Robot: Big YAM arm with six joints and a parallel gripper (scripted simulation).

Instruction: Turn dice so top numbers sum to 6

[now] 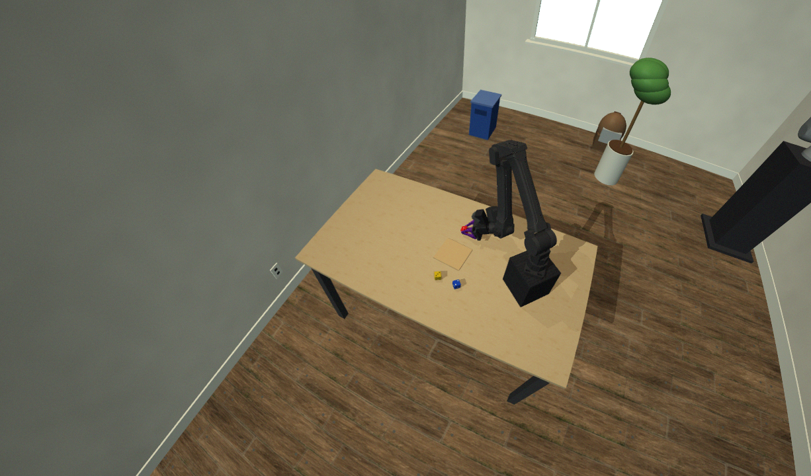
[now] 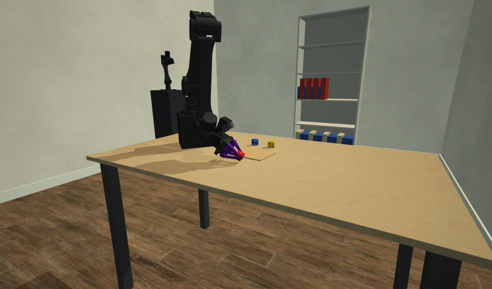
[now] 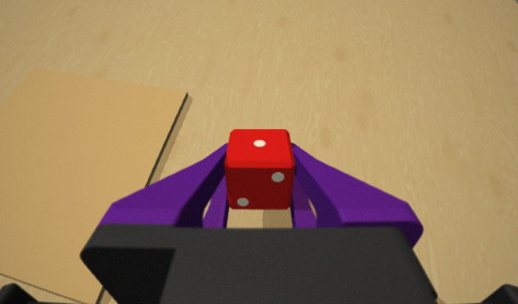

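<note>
Now: the tan mat 14 cm to the left of my hand and 3 cm below it. From my hand the other things lie so: blue die (30 cm to the left, 7 cm behind, 1 cm below); then red die (right at my hand); then yellow die (29 cm to the left, 2 cm ahead, 1 cm below).
</note>
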